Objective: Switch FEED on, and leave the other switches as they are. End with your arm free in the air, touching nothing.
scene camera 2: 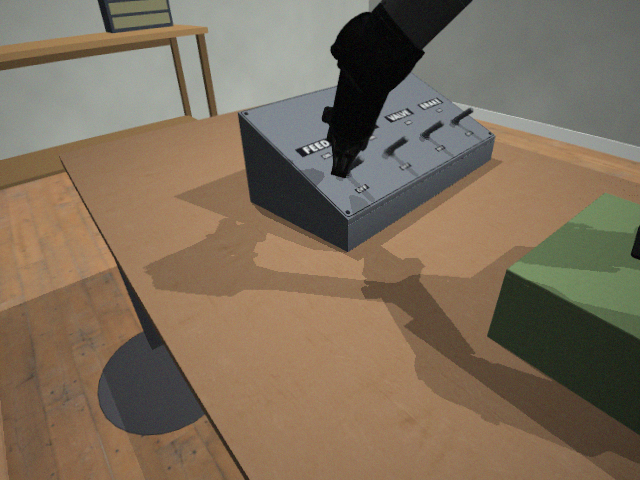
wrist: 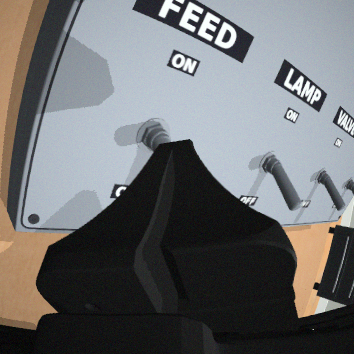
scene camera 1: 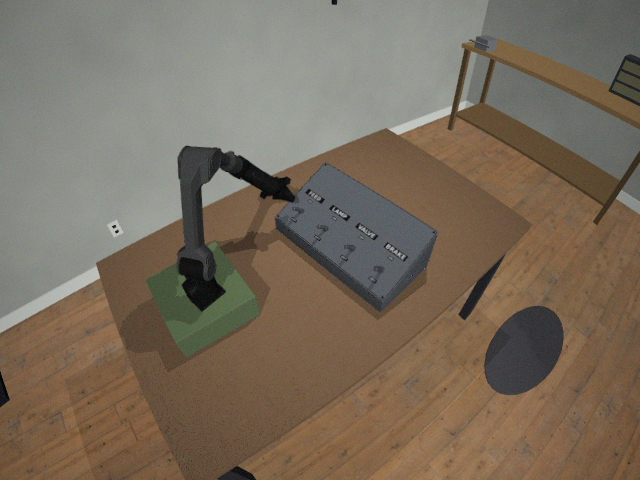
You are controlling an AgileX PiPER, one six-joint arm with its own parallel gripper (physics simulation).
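Note:
The grey sloped switch panel stands on the table. The FEED lever leans the same way as the others, toward OFF; in the wrist view its collar shows and most of its shaft is hidden behind the fingers. The LAMP lever, VALVE lever and BRAKE lever lean to OFF. My gripper is shut, its tip close beside the FEED lever; I cannot tell whether they touch.
The arm's green base block stands on the brown table, in front of the panel's OFF side. A wooden workbench stands away from the table. A wall is behind the arm.

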